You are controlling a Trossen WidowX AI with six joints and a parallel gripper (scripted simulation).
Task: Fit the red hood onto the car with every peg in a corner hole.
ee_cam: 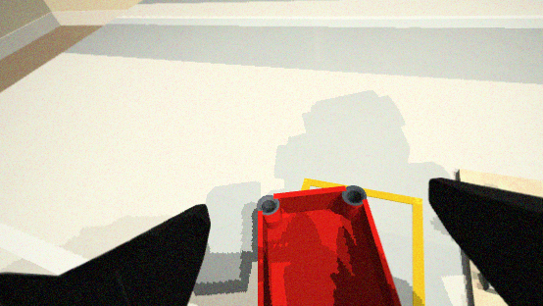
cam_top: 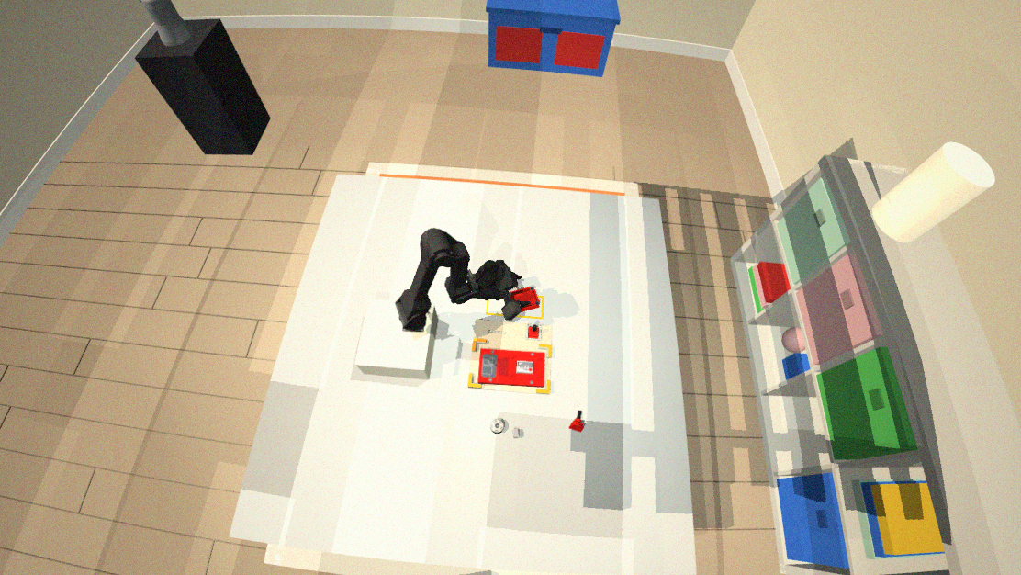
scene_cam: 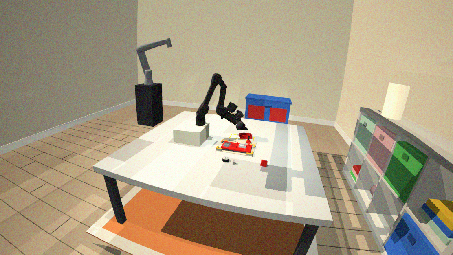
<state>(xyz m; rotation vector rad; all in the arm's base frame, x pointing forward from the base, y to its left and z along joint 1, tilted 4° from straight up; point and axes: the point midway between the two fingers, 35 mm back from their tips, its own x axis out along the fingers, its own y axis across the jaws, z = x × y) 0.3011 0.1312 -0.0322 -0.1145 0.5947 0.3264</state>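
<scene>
Now: the red hood 7 cm below my gripper tip. From my gripper tip the other things lie so: grey engine block: 1 cm ahead, 23 cm to the right, 6 cm below.
</scene>
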